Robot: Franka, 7 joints.
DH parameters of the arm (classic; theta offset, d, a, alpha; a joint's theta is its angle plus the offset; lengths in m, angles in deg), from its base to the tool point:
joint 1: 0 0.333 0 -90
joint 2: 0 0 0 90
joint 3: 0 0.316 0.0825 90
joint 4: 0 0 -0.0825 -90
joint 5: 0 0.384 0 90
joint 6: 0 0 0.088 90
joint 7: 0 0.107 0 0
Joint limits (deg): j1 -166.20..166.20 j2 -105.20..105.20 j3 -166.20..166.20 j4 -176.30..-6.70 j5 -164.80..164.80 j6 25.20..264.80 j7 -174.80..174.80
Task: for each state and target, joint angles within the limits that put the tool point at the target. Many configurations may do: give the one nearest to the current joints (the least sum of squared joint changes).
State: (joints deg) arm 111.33 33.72 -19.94 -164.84 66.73 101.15 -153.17
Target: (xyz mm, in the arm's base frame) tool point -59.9 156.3 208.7
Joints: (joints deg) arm 102.04 2.68 -29.32 -174.26 55.85 72.45 -153.17
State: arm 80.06 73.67 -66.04 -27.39 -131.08 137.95 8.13
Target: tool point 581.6 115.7 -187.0
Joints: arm 51.28 105.20 -46.50 -68.08 -131.77 148.97 8.13
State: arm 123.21 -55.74 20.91 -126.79 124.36 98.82 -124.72
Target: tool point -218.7 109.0 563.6
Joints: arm 122.04 -74.14 8.51 -169.50 117.08 97.08 -124.72
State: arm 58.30 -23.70 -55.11 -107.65 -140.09 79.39 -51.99
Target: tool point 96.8 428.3 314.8
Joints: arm 99.79 -4.12 -14.44 -155.06 -142.62 92.73 -51.99
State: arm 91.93 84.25 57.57 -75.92 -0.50 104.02 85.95
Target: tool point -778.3 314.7 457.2
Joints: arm 135.60 72.02 69.20 -38.19 -0.45 139.90 85.95
